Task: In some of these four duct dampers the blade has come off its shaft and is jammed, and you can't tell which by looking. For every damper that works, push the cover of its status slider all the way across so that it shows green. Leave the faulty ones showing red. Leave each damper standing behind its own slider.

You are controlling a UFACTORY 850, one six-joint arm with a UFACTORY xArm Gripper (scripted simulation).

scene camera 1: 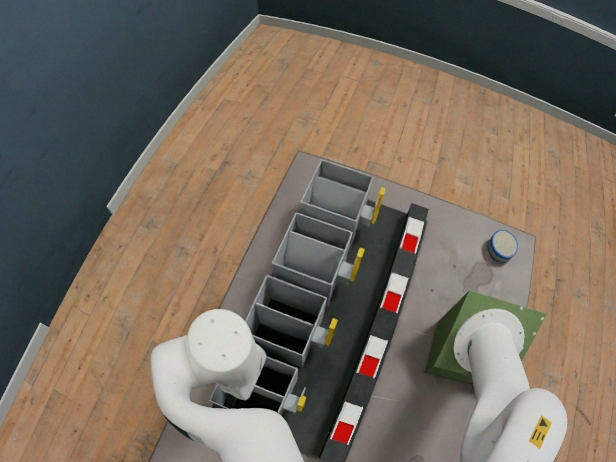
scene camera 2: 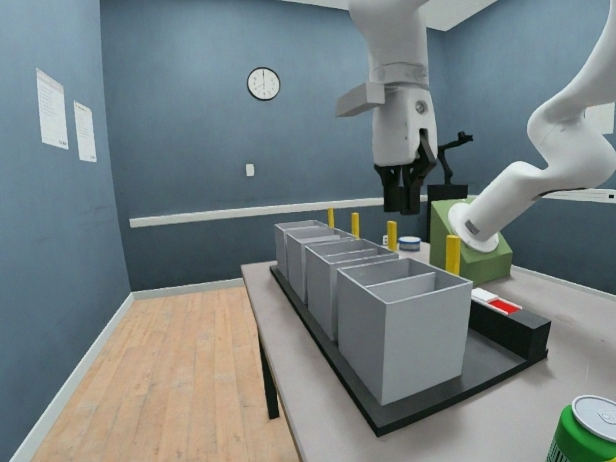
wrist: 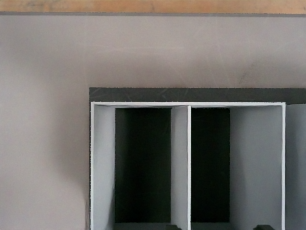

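Observation:
What I can see here is a damper [scene camera 1: 311,252] and a damper [scene camera 1: 272,288], and there's also a damper [scene camera 2: 400,345], plus a damper [scene camera 2: 281,229].

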